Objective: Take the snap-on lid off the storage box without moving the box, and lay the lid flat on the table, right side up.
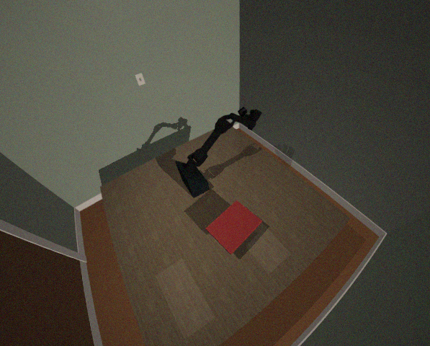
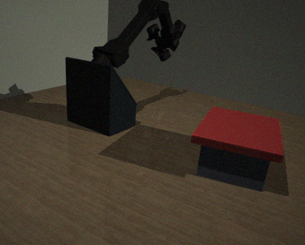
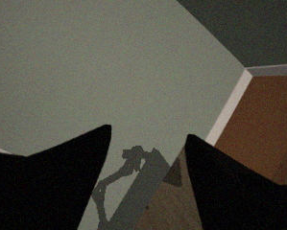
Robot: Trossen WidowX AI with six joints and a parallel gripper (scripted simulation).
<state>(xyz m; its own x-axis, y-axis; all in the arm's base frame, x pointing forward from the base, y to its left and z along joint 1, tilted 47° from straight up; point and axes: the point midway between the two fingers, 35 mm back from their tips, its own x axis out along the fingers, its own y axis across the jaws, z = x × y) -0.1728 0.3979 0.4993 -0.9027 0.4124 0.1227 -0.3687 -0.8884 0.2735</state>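
My gripper tip is now 66 cm short of the red lid, 63 cm to the left of it and 11 cm above it. Round my gripper tip: storage box 66 cm ahead, 63 cm to the right, 16 cm below.
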